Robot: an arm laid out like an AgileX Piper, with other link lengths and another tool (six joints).
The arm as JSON. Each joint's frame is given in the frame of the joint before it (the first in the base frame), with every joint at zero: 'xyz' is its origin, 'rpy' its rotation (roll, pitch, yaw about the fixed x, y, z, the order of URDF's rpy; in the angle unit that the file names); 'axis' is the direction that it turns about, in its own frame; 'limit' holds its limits. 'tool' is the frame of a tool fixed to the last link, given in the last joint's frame.
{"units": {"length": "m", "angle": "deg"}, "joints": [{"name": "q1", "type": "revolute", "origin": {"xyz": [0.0, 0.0, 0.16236], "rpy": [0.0, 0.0, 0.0]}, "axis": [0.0, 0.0, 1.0], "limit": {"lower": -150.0, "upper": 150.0}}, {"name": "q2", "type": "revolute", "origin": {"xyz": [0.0, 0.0, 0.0], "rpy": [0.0, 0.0, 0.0]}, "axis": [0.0, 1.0, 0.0], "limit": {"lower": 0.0, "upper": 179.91}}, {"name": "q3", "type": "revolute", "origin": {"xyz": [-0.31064, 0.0, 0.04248], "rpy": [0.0, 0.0, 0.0]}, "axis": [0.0, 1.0, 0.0], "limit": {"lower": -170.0, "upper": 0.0}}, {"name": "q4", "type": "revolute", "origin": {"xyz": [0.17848, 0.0, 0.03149], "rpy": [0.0, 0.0, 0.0]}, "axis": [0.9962, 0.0, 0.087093], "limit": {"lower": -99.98, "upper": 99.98}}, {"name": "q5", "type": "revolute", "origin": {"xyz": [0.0, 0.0, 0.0], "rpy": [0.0, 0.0, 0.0]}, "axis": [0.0, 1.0, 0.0], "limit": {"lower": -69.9, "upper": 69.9}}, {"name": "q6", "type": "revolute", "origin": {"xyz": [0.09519, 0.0, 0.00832], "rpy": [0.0, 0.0, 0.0]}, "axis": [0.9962, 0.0, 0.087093], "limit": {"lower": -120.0, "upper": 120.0}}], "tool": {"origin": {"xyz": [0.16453, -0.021, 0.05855], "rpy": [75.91, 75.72, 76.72]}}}
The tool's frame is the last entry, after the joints.
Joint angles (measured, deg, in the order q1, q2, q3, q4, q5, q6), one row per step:
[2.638, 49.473, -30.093, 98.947, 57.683, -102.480]
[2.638, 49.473, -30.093, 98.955, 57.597, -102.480]
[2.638, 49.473, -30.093, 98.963, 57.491, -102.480]
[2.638, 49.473, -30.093, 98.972, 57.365, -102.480]
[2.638, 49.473, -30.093, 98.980, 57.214, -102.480]
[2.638, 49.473, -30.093, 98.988, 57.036, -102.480]
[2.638, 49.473, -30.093, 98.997, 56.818, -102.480]
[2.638, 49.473, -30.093, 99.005, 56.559, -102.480]
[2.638, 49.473, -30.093, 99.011, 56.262, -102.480]
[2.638, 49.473, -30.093, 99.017, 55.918, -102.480]
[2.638, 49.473, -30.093, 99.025, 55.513, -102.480]
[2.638, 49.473, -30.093, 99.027, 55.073, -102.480]
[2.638, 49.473, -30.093, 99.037, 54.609, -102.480]
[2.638, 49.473, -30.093, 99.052, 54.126, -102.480]
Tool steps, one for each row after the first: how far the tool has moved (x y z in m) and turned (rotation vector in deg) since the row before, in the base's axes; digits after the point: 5 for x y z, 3 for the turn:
[0.00033, -0.00022, -0.00009, -0.014, 0.013, -0.084]
[0.00040, -0.00027, -0.00011, -0.019, 0.016, -0.103]
[0.00047, -0.00032, -0.00014, -0.023, 0.019, -0.123]
[0.00056, -0.00038, -0.00017, -0.030, 0.022, -0.146]
[0.00066, -0.00045, -0.00021, -0.037, 0.026, -0.172]
[0.00081, -0.00055, -0.00026, -0.046, 0.032, -0.211]
[0.00095, -0.00066, -0.00032, -0.058, 0.038, -0.250]
[0.00109, -0.00076, -0.00038, -0.069, 0.043, -0.286]
[0.00125, -0.00088, -0.00044, -0.081, 0.050, -0.331]
[0.00147, -0.00105, -0.00052, -0.094, 0.059, -0.389]
[0.00158, -0.00114, -0.00058, -0.109, 0.064, -0.421]
[0.00166, -0.00123, -0.00059, -0.107, 0.068, -0.446]
[0.00172, -0.00130, -0.00060, -0.107, 0.071, -0.466]

